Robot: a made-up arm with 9 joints.
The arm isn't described. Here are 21 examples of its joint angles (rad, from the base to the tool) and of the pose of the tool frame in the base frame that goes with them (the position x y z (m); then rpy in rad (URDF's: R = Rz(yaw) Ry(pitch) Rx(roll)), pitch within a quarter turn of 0, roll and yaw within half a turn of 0).
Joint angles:
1: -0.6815 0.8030 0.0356 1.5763 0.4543 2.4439 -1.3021 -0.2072 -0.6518
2: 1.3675 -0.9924 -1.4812 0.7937 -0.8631 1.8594 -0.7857 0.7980 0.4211
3: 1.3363 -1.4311 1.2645 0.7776 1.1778 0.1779 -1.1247 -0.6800 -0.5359
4: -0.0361 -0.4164 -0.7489 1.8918 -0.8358 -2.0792 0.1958 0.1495 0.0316
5: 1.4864 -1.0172 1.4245 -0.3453 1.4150 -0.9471 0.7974 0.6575 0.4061
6: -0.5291 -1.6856 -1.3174 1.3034 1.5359 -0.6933 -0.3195 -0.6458 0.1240
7: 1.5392 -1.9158 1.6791 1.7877 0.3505 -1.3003 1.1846 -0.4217 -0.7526
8: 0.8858 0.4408 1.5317 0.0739 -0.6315 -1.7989 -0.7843 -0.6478 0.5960
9: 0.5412 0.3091 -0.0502 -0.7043 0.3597 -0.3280 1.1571 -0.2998 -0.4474
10: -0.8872 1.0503 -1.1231 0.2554 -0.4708 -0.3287 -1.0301 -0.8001 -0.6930
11: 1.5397 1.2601 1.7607 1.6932 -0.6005 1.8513 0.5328 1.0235 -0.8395
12: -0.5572 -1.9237 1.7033 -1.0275 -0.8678 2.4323 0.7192 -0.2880 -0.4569
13: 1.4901 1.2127 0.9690 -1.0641 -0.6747 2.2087 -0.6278 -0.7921 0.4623
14: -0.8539 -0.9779 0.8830 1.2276 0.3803 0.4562 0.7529 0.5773 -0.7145
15: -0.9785 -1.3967 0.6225 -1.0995 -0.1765 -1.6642 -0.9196 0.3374 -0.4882
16: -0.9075 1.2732 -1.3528 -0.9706 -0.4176 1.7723 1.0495 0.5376 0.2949
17: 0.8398 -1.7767 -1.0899 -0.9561 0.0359 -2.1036 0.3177 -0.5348 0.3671
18: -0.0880 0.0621 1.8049 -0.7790 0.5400 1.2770 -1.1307 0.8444 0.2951
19: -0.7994 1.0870 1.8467 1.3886 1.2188 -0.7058 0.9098 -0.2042 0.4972
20: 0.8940 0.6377 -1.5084 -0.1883 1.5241 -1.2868 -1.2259 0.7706 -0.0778
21: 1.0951 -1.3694 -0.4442 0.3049 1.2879 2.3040 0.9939 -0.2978 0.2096
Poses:
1: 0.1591 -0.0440 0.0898 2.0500 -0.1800 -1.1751
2: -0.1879 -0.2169 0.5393 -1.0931 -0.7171 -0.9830
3: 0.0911 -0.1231 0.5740 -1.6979 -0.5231 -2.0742
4: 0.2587 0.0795 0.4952 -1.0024 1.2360 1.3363
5: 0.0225 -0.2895 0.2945 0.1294 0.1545 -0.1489
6: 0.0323 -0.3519 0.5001 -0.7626 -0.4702 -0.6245
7: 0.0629 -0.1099 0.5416 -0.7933 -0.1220 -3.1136
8: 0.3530 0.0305 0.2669 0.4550 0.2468 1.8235
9: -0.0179 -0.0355 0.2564 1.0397 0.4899 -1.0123
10: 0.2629 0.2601 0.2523 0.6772 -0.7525 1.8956
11: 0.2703 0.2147 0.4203 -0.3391 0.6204 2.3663
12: 0.1849 0.0589 0.2500 1.0316 -1.1304 1.7809
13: 0.3683 -0.0984 0.4381 -2.8235 0.9189 -1.5552
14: -0.0027 0.0028 0.5108 -2.0045 0.8454 1.8890
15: 0.1446 0.0396 0.2487 -2.7855 1.2099 0.3230
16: -0.0308 0.2996 0.4039 -2.6050 0.3238 0.8954
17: 0.3318 -0.3842 0.2119 0.8850 -0.4977 0.7352
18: 0.0132 -0.1966 0.2357 0.6509 -0.5913 -0.9622
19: 0.1395 -0.1451 0.3124 -3.0411 0.2171 -2.2802
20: -0.0113 0.0717 0.6609 -2.0687 -0.3688 1.5340
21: 0.0192 -0.0677 0.7112 -1.3725 -0.6414 -1.5990
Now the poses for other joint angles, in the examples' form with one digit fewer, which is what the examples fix.
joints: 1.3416 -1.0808 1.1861 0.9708 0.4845 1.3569 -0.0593 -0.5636 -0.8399
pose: -0.040 0.086 0.269 2.804 -0.441 0.442
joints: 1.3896 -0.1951 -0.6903 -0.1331 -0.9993 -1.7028 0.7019 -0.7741 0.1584
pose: -0.080 -0.242 0.672 -1.155 -0.468 0.759
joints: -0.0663 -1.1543 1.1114 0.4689 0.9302 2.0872 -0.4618 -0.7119 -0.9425
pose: 0.070 0.102 0.313 1.169 1.069 -2.235
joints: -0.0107 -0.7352 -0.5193 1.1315 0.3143 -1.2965 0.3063 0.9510 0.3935
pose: 0.316 -0.201 0.381 0.380 -0.423 0.688
